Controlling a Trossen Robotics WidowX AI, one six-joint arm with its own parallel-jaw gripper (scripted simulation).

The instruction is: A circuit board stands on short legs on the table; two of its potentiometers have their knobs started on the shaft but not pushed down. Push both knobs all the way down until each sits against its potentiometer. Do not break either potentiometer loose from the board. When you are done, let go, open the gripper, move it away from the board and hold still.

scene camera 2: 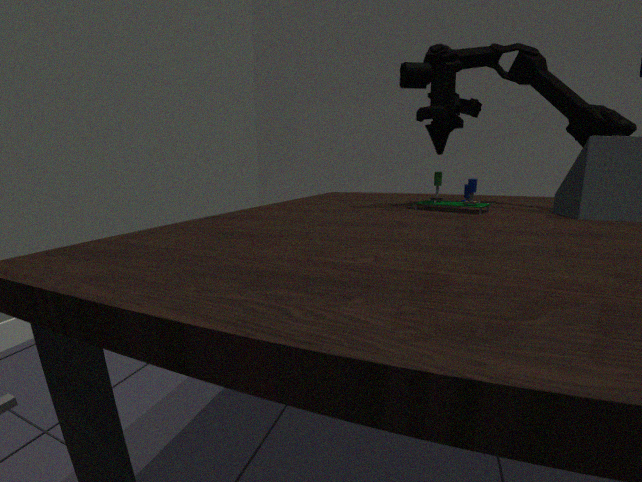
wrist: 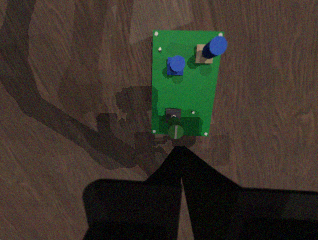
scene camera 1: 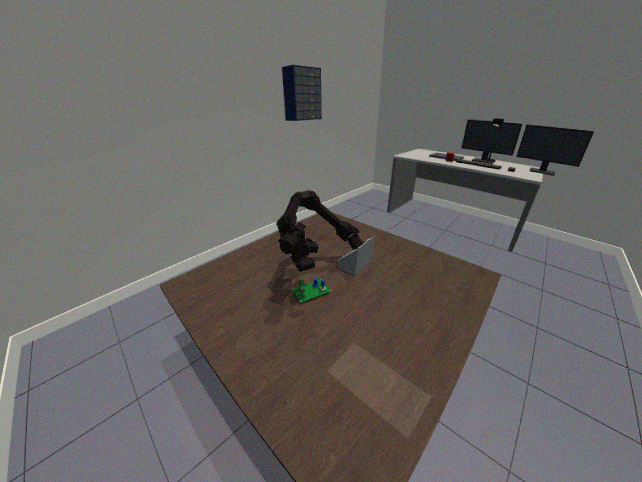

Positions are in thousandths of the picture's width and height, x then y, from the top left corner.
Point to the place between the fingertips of my gripper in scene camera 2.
At 685, 321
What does my gripper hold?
Nothing.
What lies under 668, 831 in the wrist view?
My gripper.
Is my gripper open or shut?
Shut.
